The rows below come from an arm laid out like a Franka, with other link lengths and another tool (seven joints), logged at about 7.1 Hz.
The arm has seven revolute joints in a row. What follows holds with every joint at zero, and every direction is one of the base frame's. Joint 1 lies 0.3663 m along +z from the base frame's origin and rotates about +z. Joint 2 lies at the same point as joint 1 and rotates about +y. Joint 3 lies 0.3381 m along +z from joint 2 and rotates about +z. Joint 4 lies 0.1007 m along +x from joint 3 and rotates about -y. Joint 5 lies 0.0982 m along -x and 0.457 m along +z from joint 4 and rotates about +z. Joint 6 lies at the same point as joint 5 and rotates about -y. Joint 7 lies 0.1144 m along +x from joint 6 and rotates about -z. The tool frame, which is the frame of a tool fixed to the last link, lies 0.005 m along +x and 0.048 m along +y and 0.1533 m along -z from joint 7; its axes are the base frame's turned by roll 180, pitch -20.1 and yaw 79.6 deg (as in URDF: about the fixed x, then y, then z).
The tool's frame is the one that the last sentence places.
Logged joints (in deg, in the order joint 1, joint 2, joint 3, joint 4, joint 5, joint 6, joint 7), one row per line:
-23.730, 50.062, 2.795, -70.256, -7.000, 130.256, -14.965
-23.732, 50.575, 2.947, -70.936, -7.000, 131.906, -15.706
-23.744, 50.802, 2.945, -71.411, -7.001, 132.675, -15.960
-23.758, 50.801, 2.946, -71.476, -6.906, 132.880, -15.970
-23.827, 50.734, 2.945, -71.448, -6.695, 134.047, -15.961
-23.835, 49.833, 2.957, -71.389, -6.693, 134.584, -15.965
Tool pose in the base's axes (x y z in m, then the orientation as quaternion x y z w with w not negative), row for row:
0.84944, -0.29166, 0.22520, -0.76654, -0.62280, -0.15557, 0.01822
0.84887, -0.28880, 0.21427, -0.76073, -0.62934, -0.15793, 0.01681
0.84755, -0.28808, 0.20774, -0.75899, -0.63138, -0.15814, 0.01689
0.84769, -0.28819, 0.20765, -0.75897, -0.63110, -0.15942, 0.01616
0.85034, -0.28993, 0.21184, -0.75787, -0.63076, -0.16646, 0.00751
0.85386, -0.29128, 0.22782, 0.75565, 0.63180, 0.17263, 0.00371
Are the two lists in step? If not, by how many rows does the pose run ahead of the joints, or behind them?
They are in step.
